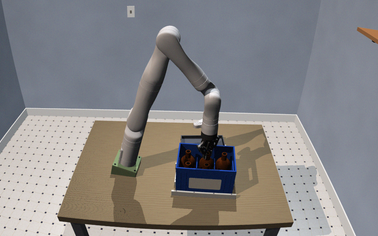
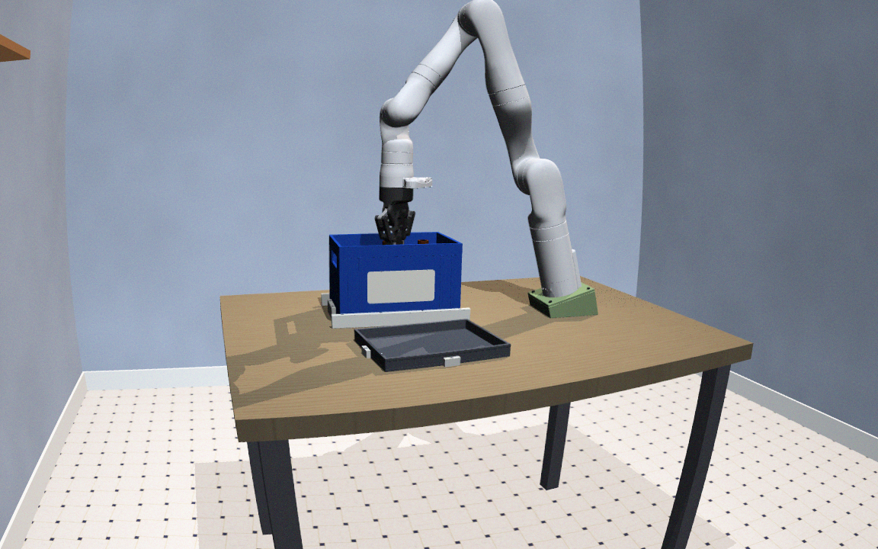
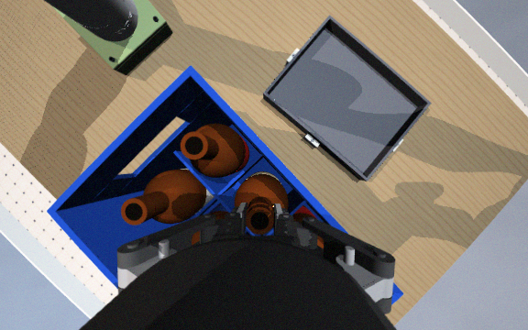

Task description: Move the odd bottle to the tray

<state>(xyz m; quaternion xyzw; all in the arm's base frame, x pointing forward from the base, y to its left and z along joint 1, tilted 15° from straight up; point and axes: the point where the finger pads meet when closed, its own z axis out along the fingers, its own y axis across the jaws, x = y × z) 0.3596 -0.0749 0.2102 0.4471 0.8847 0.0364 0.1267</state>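
Right now my hand is 1 cm past the blue crate, 4 cm to the left of it and 7 cm above it. Round my hand: dark grey tray: 2 cm ahead, 23 cm to the left, 14 cm below.
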